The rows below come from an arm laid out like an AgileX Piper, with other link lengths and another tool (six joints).
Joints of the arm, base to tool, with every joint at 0 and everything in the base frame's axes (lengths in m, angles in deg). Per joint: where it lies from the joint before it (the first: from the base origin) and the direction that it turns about. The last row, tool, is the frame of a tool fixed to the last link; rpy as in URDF.
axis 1: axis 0 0 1 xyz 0 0 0.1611
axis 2: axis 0 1 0 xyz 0 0 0
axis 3: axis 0 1 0 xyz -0.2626 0 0.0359
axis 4: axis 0.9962 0 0.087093 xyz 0.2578 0 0.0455
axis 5: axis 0 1 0 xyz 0 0 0
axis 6: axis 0.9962 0 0.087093 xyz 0.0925 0 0.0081
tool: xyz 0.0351 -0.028 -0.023 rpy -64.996 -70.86 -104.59
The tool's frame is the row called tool.
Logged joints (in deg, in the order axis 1, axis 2, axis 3, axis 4, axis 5, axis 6), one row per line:
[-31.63 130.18 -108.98 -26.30 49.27 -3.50]
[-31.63 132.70 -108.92 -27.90 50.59 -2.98]
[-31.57 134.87 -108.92 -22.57 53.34 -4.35]
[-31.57 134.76 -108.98 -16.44 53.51 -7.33]
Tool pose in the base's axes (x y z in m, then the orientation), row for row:
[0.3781 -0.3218 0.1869 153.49 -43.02 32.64]
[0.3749 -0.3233 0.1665 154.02 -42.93 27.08]
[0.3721 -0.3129 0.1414 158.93 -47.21 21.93]
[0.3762 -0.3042 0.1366 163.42 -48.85 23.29]
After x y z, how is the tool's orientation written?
As a rotation vector, in degrees.
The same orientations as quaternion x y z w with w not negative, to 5 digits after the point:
[0.93261 -0.26139 0.19832 0.15029]
[0.93828 -0.26153 0.16497 0.15499]
[0.94444 -0.28054 0.13032 0.11114]
[0.94707 -0.28310 0.13497 0.06847]

